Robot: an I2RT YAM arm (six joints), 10 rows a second.
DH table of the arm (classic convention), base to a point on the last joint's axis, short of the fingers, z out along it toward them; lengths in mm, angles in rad. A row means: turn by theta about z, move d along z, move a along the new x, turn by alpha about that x. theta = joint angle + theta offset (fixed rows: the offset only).
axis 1: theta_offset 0; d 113.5; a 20; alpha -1.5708
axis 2: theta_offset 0; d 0; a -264; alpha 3.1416
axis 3: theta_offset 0.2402; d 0; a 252.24; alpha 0
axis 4: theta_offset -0.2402; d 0; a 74; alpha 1.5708
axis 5: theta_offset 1.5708; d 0; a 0; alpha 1.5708
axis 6: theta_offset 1.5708; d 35.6; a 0; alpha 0
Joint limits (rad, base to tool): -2.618..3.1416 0..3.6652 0..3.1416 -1.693..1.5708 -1.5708..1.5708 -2.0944..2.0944
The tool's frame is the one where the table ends.
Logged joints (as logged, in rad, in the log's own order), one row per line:
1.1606 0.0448 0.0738 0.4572 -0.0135 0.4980
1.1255 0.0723 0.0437 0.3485 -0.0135 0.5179
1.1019 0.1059 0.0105 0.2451 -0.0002 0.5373
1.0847 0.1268 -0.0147 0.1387 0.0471 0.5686
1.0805 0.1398 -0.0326 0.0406 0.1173 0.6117
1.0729 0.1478 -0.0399 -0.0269 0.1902 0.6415
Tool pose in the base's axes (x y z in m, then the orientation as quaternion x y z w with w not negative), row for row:
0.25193 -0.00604 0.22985 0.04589 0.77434 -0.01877 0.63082
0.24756 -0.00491 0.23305 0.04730 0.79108 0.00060 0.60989
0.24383 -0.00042 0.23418 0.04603 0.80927 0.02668 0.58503
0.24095 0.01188 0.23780 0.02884 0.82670 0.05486 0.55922
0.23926 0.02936 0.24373 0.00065 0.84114 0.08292 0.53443
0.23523 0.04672 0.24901 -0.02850 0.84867 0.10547 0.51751
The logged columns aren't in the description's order. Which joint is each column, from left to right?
Columns, left to right: axis 2, axis 6, axis 5, axis 4, axis 1, axis 3.
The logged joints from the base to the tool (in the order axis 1, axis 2, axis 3, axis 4, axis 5, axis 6), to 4 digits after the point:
-0.0135 1.1606 0.4980 0.4572 0.0738 0.0448
-0.0135 1.1255 0.5179 0.3485 0.0437 0.0723
-0.0002 1.1019 0.5373 0.2451 0.0105 0.1059
0.0471 1.0847 0.5686 0.1387 -0.0147 0.1268
0.1173 1.0805 0.6117 0.0406 -0.0326 0.1398
0.1902 1.0729 0.6415 -0.0269 -0.0399 0.1478

